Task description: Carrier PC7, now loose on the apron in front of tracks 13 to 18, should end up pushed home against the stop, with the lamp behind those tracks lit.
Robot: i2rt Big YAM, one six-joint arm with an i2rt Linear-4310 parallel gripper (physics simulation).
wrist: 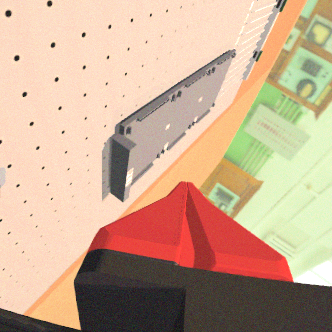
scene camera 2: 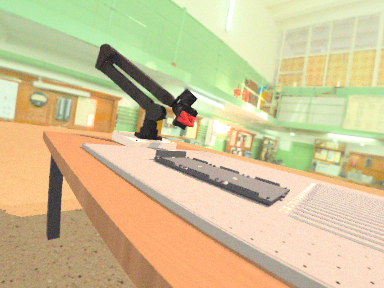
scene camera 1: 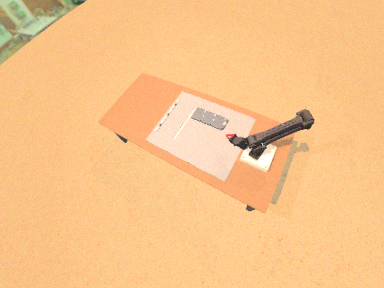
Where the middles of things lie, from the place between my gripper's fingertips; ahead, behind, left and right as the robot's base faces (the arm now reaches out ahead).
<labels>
The carrier PC7 (scene camera 2: 260, 190) lies 26 cm ahead of my hand, 10 cm to the right of it and 10 cm below it.
</labels>
